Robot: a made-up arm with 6 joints.
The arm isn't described. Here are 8 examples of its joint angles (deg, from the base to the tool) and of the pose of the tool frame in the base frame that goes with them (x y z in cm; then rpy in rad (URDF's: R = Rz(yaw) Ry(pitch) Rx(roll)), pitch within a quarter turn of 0, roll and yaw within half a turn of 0).
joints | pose
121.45 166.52 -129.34 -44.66 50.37 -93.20 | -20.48 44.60 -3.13 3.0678 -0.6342 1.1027
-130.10 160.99 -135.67 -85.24 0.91 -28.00 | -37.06 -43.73 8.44 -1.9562 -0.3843 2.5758
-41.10 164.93 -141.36 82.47 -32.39 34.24 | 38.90 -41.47 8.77 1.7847 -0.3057 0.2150
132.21 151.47 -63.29 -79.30 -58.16 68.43 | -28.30 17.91 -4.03 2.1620 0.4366 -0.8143
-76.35 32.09 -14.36 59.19 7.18 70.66 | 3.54 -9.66 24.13 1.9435 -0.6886 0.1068
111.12 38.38 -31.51 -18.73 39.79 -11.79 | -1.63 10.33 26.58 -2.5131 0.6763 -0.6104
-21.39 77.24 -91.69 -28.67 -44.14 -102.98 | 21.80 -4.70 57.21 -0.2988 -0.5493 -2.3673
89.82 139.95 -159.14 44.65 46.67 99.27 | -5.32 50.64 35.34 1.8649 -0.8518 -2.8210
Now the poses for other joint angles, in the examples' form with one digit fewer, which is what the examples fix.
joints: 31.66 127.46 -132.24 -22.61 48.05 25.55
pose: 42.7 22.7 31.1 -3.097 0.972 -2.888
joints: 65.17 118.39 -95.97 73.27 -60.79 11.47
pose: 26.0 35.0 31.0 1.475 0.207 1.692
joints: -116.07 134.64 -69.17 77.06 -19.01 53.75
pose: -20.3 -33.9 3.2 2.493 -0.159 -1.201
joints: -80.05 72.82 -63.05 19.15 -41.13 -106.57
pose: 2.1 -25.4 45.5 -0.978 0.096 3.117
